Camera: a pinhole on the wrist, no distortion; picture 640 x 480 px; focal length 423.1 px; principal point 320.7 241.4 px. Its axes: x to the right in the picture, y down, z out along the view. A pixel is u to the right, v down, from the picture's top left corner.
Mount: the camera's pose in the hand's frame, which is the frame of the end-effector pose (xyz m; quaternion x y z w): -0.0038 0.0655 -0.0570 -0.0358 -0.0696 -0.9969 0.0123
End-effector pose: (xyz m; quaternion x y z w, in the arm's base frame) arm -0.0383 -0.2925 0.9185 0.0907 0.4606 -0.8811 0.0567
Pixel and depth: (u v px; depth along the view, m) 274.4 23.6 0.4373
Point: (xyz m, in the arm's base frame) -0.0768 -0.7729 0.8137
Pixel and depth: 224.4 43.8 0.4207
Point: -0.1269 -0.7436 0.8185
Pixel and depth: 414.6 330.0 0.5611
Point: -0.0065 -0.7349 1.2087
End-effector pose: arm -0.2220 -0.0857 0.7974 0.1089 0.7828 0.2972 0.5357
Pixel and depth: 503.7 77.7 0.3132
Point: 0.0149 0.1221 0.9614
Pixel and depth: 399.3 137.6 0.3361
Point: 0.0099 0.1400 0.8777
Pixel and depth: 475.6 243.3 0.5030
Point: 0.2299 0.1018 0.8778
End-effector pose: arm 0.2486 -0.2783 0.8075 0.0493 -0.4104 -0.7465 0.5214
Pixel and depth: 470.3 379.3 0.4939
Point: 0.0567 0.1002 1.0461
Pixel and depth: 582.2 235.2 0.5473
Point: 0.2368 0.2376 1.1291
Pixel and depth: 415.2 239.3 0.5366
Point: 0.1498 0.0456 1.1874
